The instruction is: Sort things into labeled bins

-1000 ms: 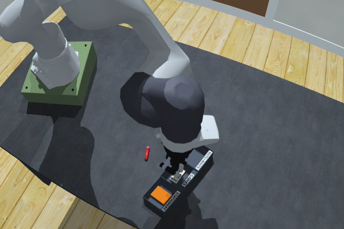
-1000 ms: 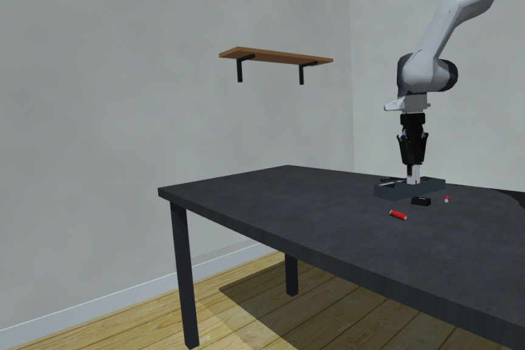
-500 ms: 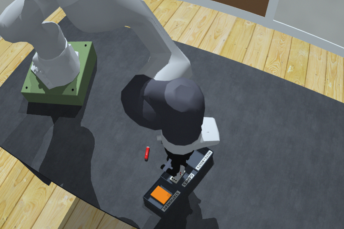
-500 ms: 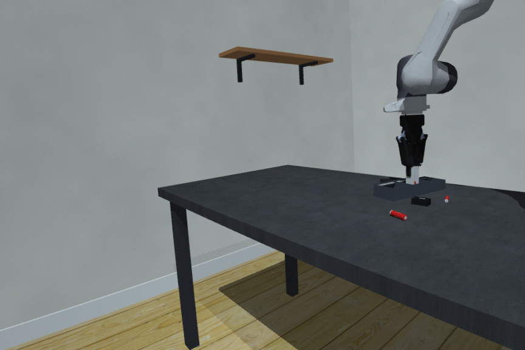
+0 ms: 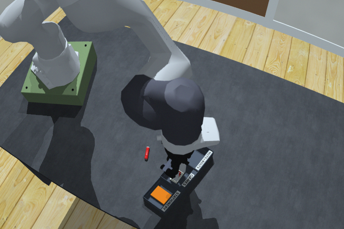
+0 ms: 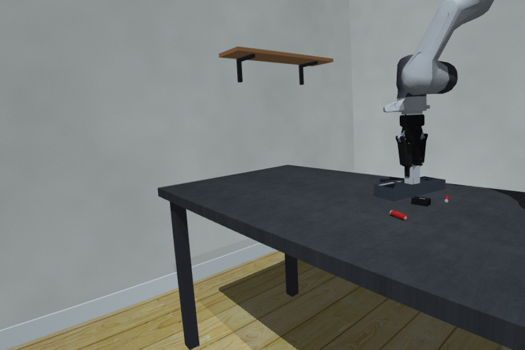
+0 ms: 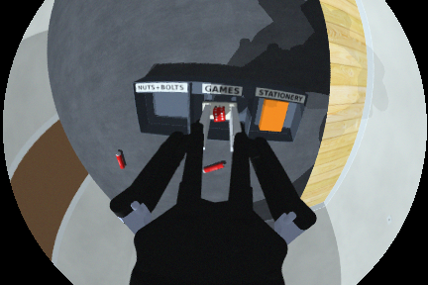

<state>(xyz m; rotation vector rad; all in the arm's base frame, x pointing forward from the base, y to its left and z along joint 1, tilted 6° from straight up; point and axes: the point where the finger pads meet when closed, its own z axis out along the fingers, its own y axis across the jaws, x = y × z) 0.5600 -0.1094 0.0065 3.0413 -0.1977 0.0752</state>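
My gripper is now 3 cm above the red die. The rest, counted from my hand: bin tray (4 cm below, 1 cm ahead); orange block (8 cm to the right, 4 cm below, 1 cm behind); white domino (4 cm below).
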